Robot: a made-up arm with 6 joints. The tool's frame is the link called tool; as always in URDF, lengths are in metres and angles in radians.
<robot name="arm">
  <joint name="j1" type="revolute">
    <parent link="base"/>
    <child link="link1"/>
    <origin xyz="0 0 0.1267" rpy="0 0 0"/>
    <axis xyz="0 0 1"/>
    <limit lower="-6.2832" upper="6.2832" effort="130" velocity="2.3"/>
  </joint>
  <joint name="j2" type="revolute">
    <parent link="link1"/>
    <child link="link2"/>
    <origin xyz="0 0.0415 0" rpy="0 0 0"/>
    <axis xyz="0 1 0"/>
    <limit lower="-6.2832" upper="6.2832" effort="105" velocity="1.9"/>
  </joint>
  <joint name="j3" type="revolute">
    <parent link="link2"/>
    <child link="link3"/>
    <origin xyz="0 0 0.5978" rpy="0 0 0"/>
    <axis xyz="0 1 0"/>
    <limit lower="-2.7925" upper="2.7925" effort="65" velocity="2.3"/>
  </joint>
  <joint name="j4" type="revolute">
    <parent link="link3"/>
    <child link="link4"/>
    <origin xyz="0 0 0.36" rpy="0 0 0"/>
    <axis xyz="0 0 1"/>
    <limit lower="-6.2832" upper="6.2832" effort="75" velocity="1.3"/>
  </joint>
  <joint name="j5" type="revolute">
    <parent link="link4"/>
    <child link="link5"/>
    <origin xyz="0 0 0" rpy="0 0 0"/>
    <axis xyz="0 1 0"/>
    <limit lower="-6.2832" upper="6.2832" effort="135" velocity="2"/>
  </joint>
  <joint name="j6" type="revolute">
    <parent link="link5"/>
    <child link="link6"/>
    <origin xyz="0 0 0.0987" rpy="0 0 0"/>
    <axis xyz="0 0 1"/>
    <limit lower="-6.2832" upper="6.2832" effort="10" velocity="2.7"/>
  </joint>
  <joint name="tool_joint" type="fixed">
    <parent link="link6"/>
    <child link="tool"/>
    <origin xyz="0 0 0" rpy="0 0 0"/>
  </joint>
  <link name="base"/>
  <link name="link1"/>
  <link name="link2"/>
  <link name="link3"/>
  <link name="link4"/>
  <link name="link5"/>
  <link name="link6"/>
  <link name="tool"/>
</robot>
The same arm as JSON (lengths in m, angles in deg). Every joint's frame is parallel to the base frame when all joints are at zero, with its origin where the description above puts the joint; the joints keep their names.
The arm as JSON. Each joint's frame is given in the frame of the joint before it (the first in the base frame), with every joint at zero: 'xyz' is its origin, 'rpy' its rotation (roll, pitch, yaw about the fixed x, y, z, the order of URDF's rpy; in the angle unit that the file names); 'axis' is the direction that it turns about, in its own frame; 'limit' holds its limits. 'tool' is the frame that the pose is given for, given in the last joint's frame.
{
  "units": {
    "length": "m",
    "angle": "deg"
  },
  "joints": [
    {
      "name": "j1",
      "type": "revolute",
      "origin": {
        "xyz": [
          0.0,
          0.0,
          0.1267
        ],
        "rpy": [
          0.0,
          0.0,
          0.0
        ]
      },
      "axis": "+z",
      "limit": {
        "lower": -360.0,
        "upper": 360.0
      }
    },
    {
      "name": "j2",
      "type": "revolute",
      "origin": {
        "xyz": [
          0.0,
          0.0415,
          0.0
        ],
        "rpy": [
          0.0,
          0.0,
          0.0
        ]
      },
      "axis": "+y",
      "limit": {
        "lower": -360.0,
        "upper": 360.0
      }
    },
    {
      "name": "j3",
      "type": "revolute",
      "origin": {
        "xyz": [
          0.0,
          0.0,
          0.5978
        ],
        "rpy": [
          0.0,
          0.0,
          0.0
        ]
      },
      "axis": "+y",
      "limit": {
        "lower": -160.0,
        "upper": 160.0
      }
    },
    {
      "name": "j4",
      "type": "revolute",
      "origin": {
        "xyz": [
          0.0,
          0.0,
          0.36
        ],
        "rpy": [
          0.0,
          0.0,
          0.0
        ]
      },
      "axis": "+z",
      "limit": {
        "lower": -360.0,
        "upper": 360.0
      }
    },
    {
      "name": "j5",
      "type": "revolute",
      "origin": {
        "xyz": [
          0.0,
          0.0,
          0.0
        ],
        "rpy": [
          0.0,
          0.0,
          0.0
        ]
      },
      "axis": "+y",
      "limit": {
        "lower": -360.0,
        "upper": 360.0
      }
    },
    {
      "name": "j6",
      "type": "revolute",
      "origin": {
        "xyz": [
          0.0,
          0.0,
          0.0987
        ],
        "rpy": [
          0.0,
          0.0,
          0.0
        ]
      },
      "axis": "+z",
      "limit": {
        "lower": -360.0,
        "upper": 360.0
      }
    }
  ],
  "tool": {
    "origin": {
      "xyz": [
        0.0,
        0.0,
        0.0
      ],
      "rpy": [
        0.0,
        0.0,
        0.0
      ]
    }
  }
}

